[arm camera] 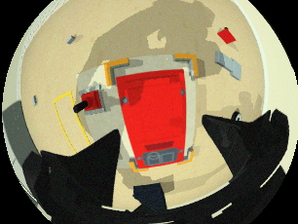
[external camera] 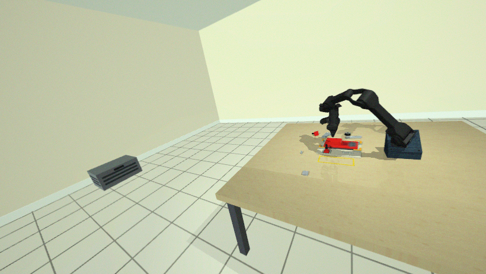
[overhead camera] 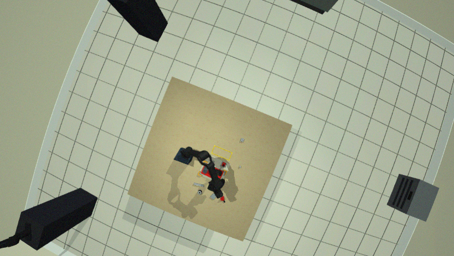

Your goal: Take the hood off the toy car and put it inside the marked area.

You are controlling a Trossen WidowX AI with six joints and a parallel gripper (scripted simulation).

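The red hood lies 5 cm below my gripper tip. Also, from my gripper tip: wheel (7 cm behind, 24 cm to the right, 8 cm below); grey bar (11 cm behind, 18 cm to the right, 8 cm below).
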